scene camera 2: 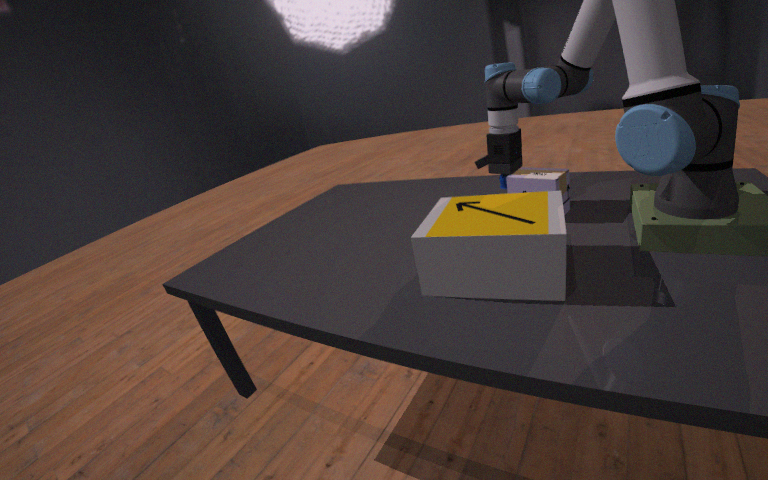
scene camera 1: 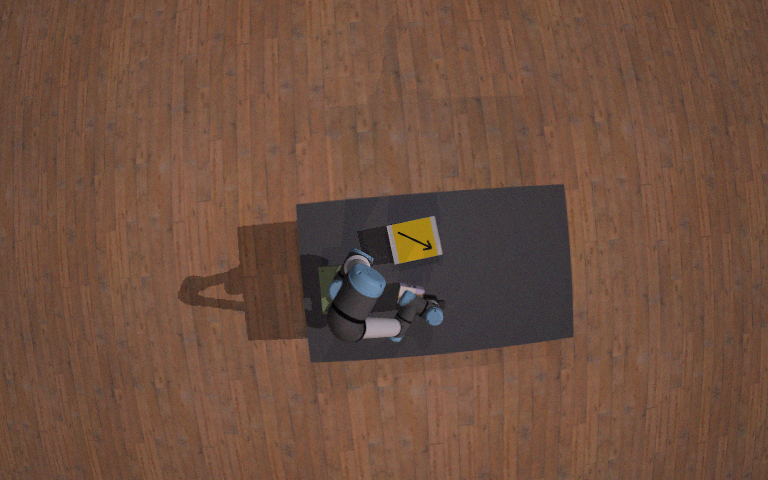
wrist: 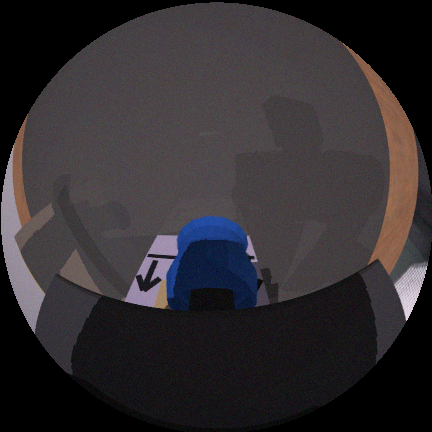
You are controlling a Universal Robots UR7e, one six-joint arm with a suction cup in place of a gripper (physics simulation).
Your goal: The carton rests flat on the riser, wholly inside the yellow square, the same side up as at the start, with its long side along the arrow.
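Note:
The pale lilac carton (scene camera 1: 411,288) (scene camera 2: 535,185) (wrist: 165,245) stands on the table behind the riser in scene camera 2, with its printed face partly hidden by the cup in the wrist view. My gripper, a blue suction cup (scene camera 2: 502,181) (wrist: 212,230), points down close beside the carton's left end in scene camera 2, its tip lower than the carton's top; it holds nothing. The arm hides the cup in scene camera 1. The light grey riser (scene camera 1: 437,234) (scene camera 2: 492,266) bears the yellow square (scene camera 1: 421,226) (scene camera 2: 481,226) with a black arrow (scene camera 1: 414,240) (scene camera 2: 498,211).
The dark table (scene camera 1: 498,254) (scene camera 2: 317,254) carries all of this. The arm's green base plate (scene camera 1: 325,277) (scene camera 2: 696,234) stands at the table's left in scene camera 1. The forearm passes over the table near the carton.

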